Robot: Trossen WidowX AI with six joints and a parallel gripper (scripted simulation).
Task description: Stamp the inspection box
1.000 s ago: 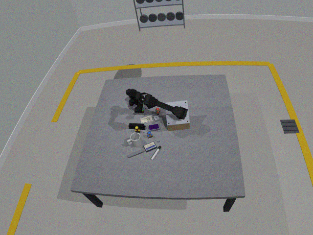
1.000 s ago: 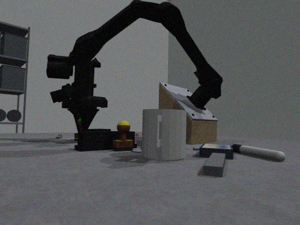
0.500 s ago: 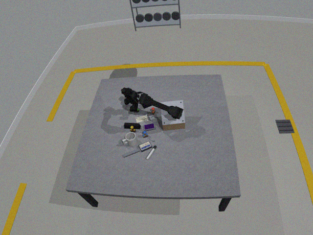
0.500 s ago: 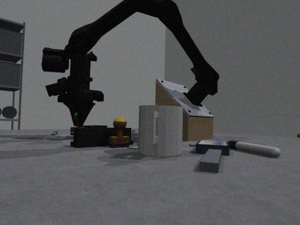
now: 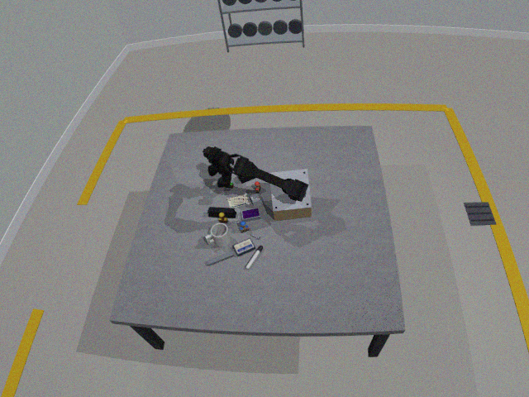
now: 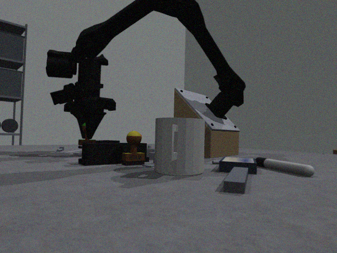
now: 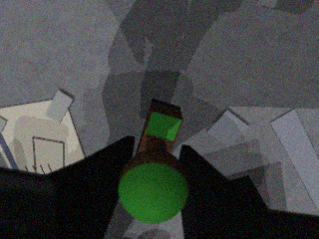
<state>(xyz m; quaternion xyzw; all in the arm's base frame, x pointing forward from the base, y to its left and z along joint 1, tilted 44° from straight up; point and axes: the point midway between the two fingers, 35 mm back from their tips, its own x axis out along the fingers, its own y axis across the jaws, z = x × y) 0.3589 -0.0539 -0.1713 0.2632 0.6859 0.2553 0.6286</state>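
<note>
My gripper tip is now 12 cm past the purple ink pad, 19 cm to the right of it and 4 cm above it. The rest, counted from my gripper tip: green-knobbed stamp (right at my gripper tip); then red-knobbed stamp (15 cm behind, 2 cm to the left, 2 cm below); then cream card (5 cm behind, 9 cm to the left, 5 cm below).
</note>
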